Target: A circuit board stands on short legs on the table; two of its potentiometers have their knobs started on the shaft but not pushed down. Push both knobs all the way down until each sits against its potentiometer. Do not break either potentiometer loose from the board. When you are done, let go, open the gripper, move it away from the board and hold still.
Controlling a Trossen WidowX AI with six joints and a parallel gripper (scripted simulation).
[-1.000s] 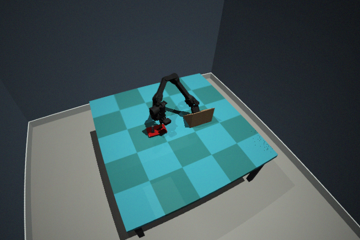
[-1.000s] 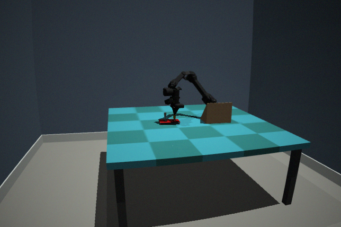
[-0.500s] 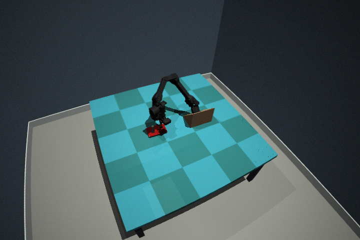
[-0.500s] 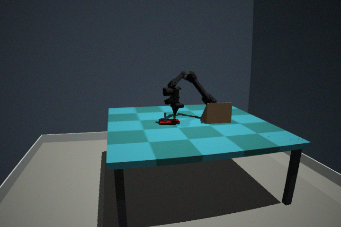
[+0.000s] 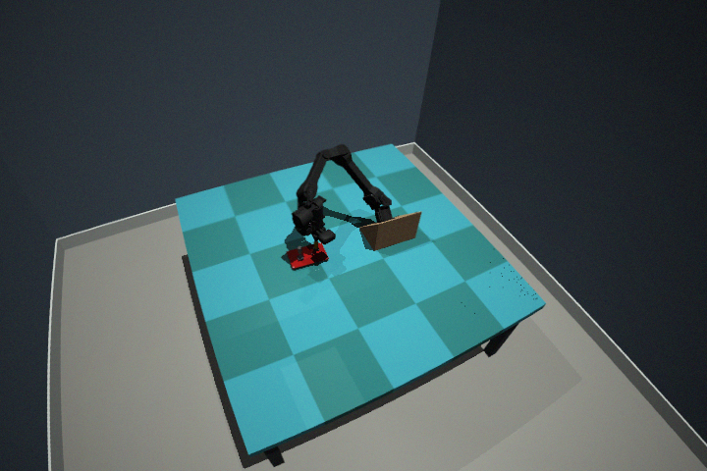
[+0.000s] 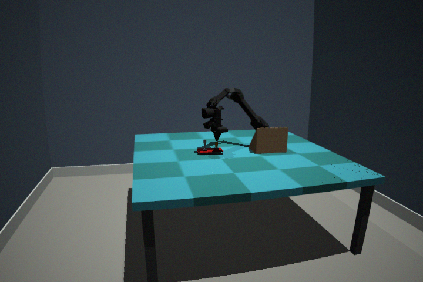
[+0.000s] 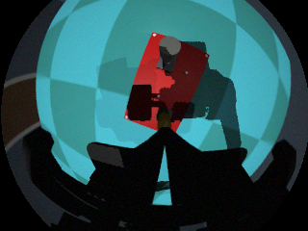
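The potentiometer knob lies 8 cm ahead of my gripper tip and 1 cm to the left of it.
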